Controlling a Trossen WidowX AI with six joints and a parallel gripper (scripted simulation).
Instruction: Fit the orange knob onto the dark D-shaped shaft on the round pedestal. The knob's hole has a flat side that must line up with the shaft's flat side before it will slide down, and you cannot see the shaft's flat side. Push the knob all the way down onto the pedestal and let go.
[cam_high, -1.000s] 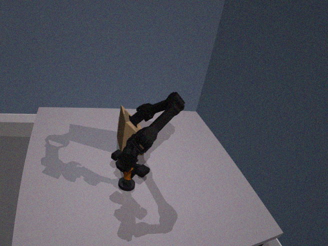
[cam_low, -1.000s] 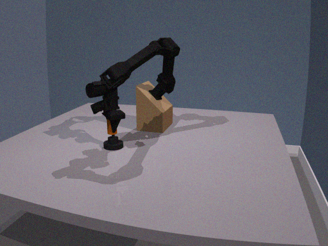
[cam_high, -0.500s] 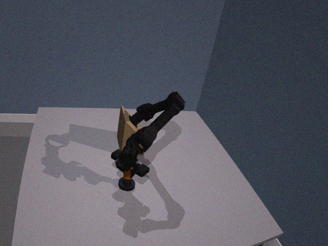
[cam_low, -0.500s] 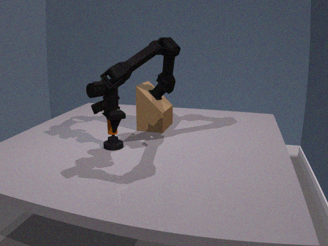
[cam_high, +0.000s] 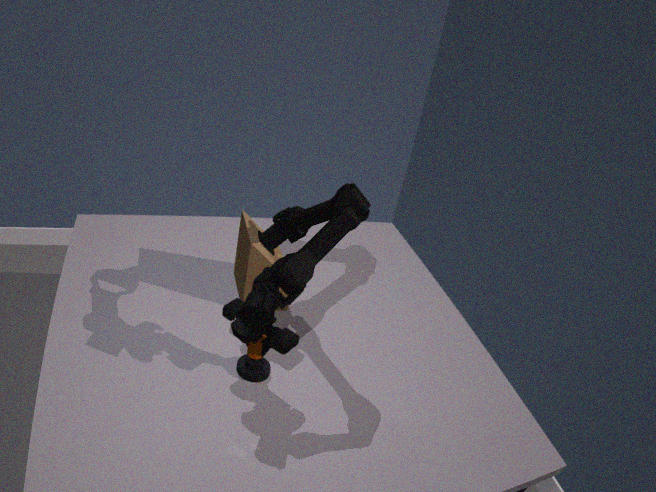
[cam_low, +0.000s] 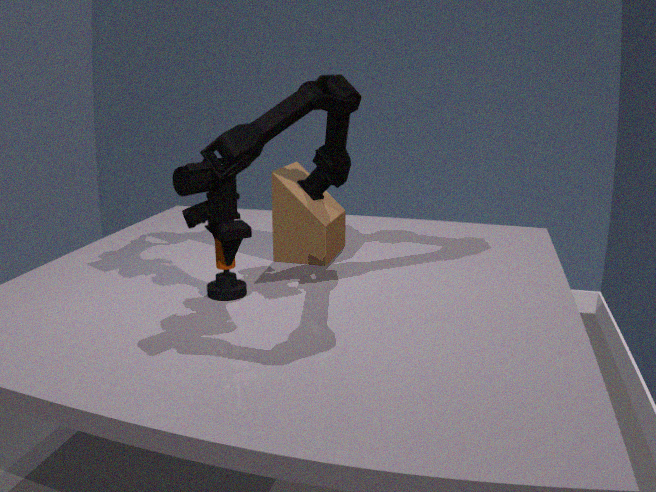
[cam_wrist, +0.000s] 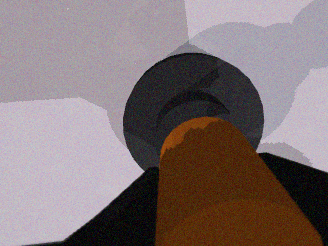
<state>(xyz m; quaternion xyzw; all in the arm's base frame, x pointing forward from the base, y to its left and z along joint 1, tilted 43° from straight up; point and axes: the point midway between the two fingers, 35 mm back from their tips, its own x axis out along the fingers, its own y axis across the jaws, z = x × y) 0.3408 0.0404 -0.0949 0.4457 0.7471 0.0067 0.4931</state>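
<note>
Right now my gripper tip is 20 mm below the orange knob. From my gripper tip the other things lie so: dark round pedestal (40 mm below).
</note>
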